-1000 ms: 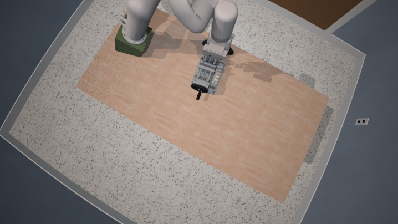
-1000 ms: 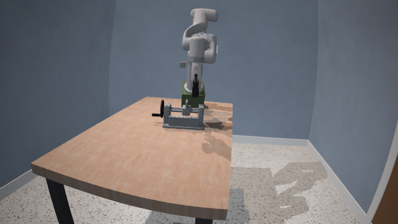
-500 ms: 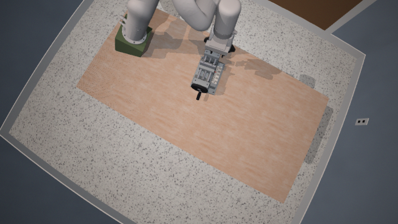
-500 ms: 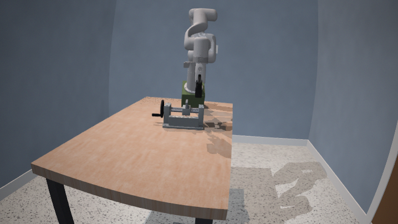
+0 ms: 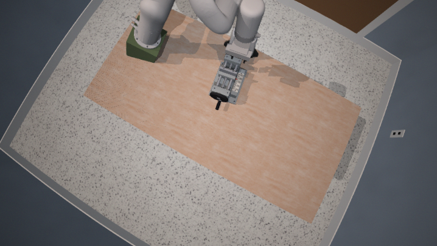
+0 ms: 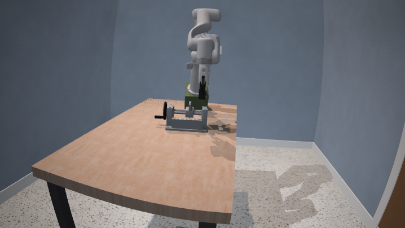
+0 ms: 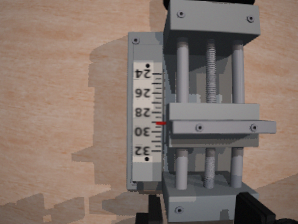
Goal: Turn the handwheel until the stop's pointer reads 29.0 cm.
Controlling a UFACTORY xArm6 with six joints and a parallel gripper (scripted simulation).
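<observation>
The black handwheel lies 200 mm to the right of my hand, 120 mm below it and 10 mm ahead of it. Also, from my hand: stop carriage 80 mm below, 60 mm to the right, 10 mm behind; then crank handle 210 mm to the right, 130 mm below, 20 mm ahead.
</observation>
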